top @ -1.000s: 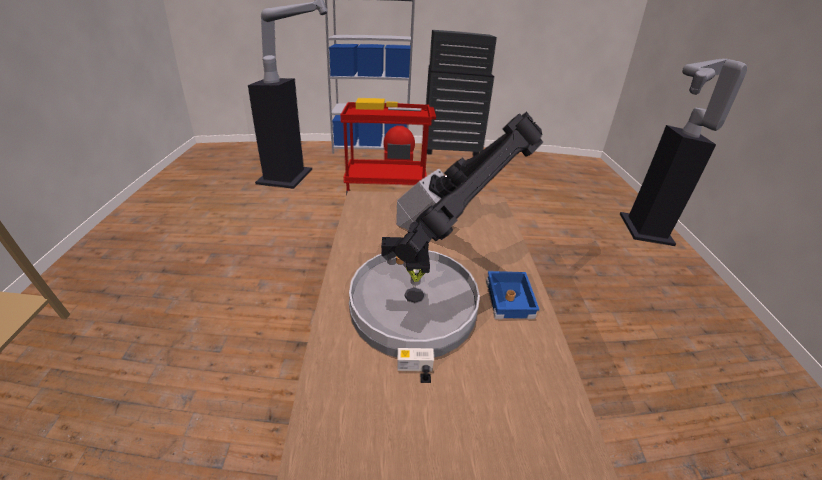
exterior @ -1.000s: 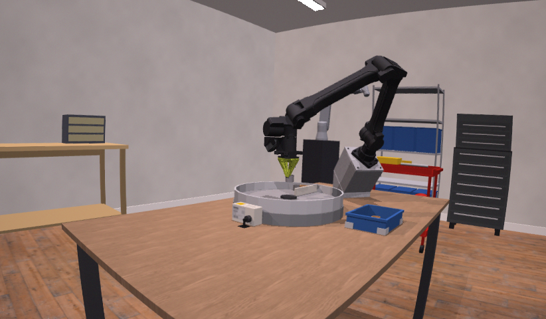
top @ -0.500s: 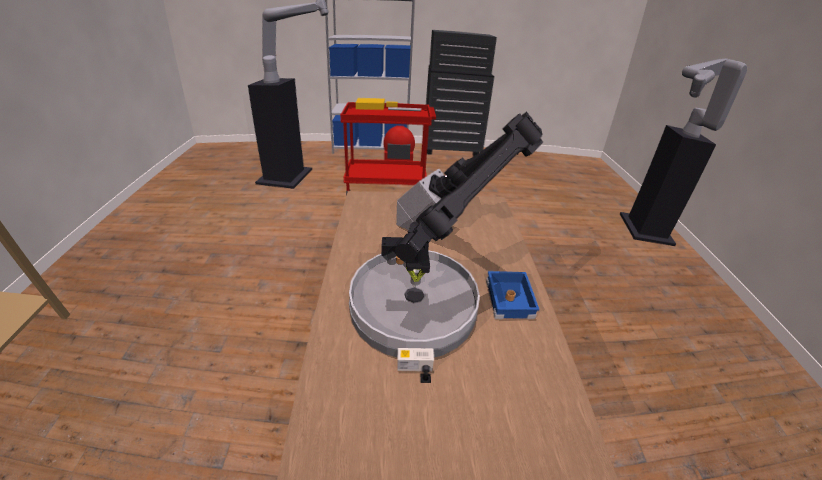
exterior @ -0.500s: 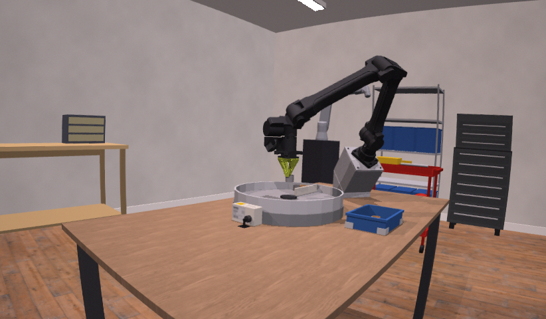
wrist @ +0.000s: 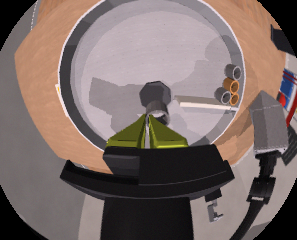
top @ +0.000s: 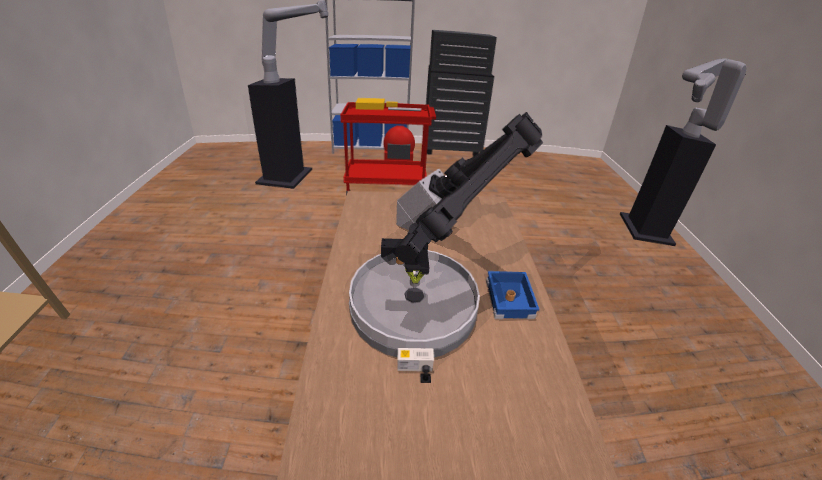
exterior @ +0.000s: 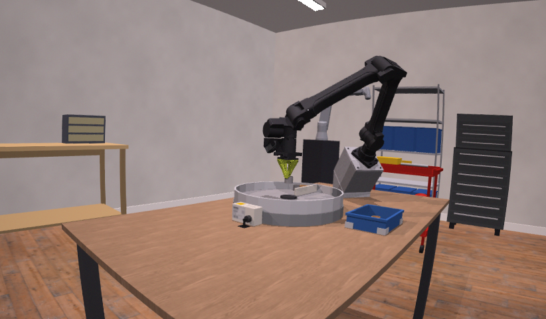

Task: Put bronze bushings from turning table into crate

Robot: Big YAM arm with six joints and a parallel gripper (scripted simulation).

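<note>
My hand is 9 cm above the turning table and 2 cm past it. From my hand the other things lie so: crate (33 cm to the left, 12 cm behind, 11 cm below).
</note>
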